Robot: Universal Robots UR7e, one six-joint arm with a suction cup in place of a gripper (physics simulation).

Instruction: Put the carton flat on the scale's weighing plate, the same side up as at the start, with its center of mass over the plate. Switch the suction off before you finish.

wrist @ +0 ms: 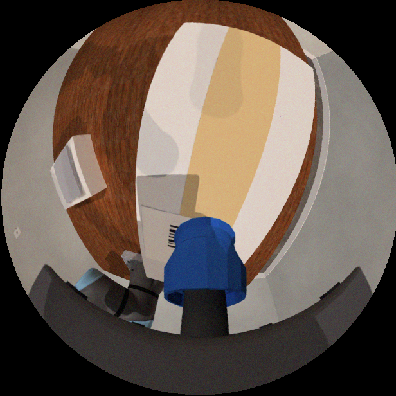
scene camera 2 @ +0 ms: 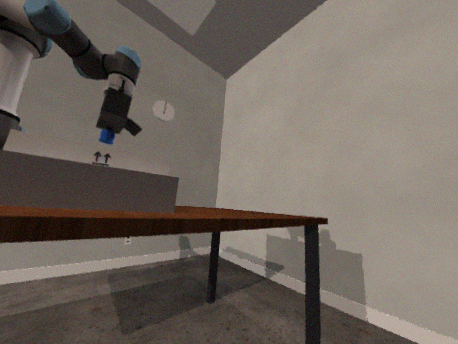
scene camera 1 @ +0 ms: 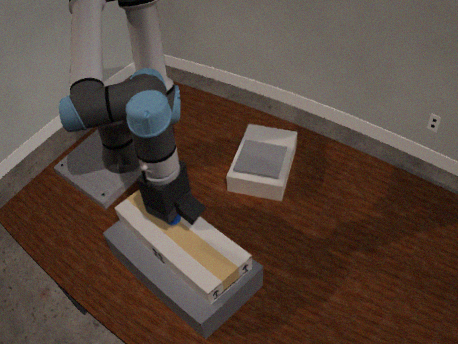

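Pixels of known places: hand, tool point: (scene camera 2: pixel 106 141); arm's base, link origin: (scene camera 1: pixel 124 156).
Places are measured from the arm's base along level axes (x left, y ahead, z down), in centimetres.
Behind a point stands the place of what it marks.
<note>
The carton (scene camera 1: pixel 192 245) @(x -22.1, y 45.2, z -12.2 cm) (scene camera 2: pixel 130 163) @(x -28.4, y 44.8, z -9.1 cm) (wrist: pixel 235 125), white with a tan tape band, lies flat on a long grey block (scene camera 1: pixel 160 285) @(x -32.5, y 42.6, z -6.6 cm) (scene camera 2: pixel 100 189) @(x -32.6, y 39.1, z -1.2 cm). Arrows on its sides point up. My suction gripper (scene camera 1: pixel 174 220) (scene camera 2: pixel 106 136) (wrist: pixel 205 255), a blue cup, is off and holds nothing. It is low over the carton's top, near the end toward the robot base; whether it touches is hard to tell. The barcode label (wrist: pixel 157 240) is partly behind the cup in the wrist view. The scale (scene camera 1: pixel 255 187) @(x 8.6, y 43.1, z -0.5 cm) (wrist: pixel 93 165) stands apart, its grey weighing plate (scene camera 1: pixel 261 159) @(x 15.6, y 41.1, z -4.5 cm) (wrist: pixel 70 175) bare.
The robot's base plate (scene camera 1: pixel 87 172) @(x -12.0, y -6.8, z 0.1 cm) is at the upper left of the wooden table (scene camera 1: pixel 340 260) @(x 0.0, y 74.0, z 3.3 cm) (scene camera 2: pixel 240 217) @(x -46.2, y 71.0, z 3.3 cm) in scene camera 1. The scale stands to the right of the arm there. Walls rise behind the table. The block lies close to the table's front edge.
</note>
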